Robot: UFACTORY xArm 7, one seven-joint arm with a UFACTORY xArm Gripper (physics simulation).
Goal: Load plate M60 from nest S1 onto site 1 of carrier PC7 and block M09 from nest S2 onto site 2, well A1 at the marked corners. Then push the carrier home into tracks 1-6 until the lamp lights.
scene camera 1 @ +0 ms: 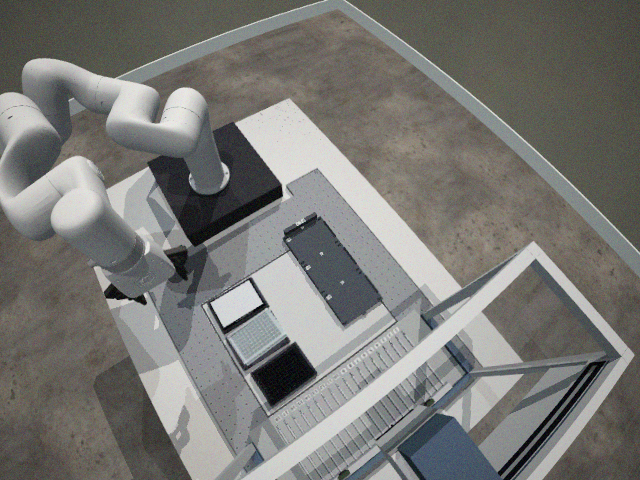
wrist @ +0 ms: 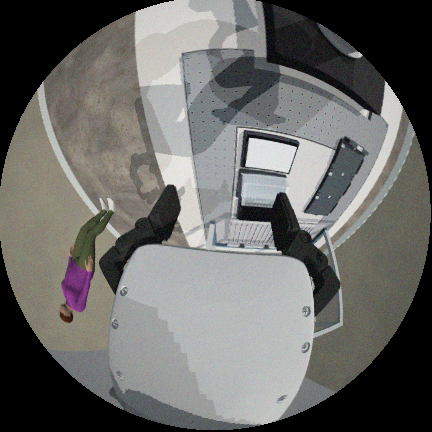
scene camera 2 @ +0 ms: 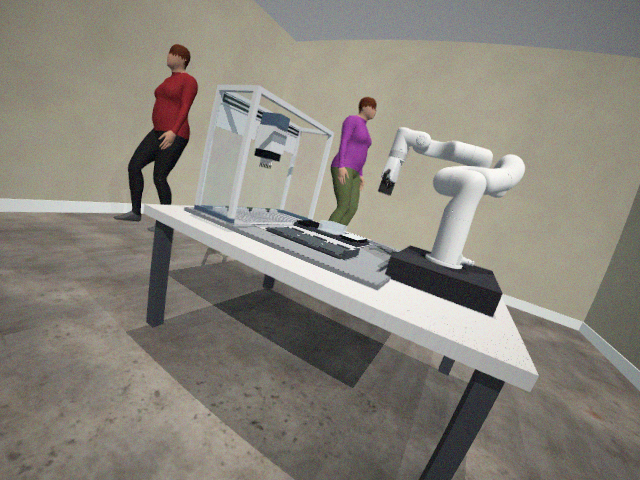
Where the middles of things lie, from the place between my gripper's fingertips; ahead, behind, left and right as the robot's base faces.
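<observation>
So you can picture it, the clear well plate [scene camera 1: 258, 335] is my reference here: my hand is 17 cm short of it, 8 cm to the right of it and 20 cm above it. Going by their middles, that plate is the nearest to my hand of the things named here. Then there's the glass-framed enclosure [wrist: 328, 314], which is 50 cm ahead of my hand and 17 cm to the left of it. The dark carrier [scene camera 1: 348, 291] is a good way ahead of my hand, well to the left of it and a good bit below it.
</observation>
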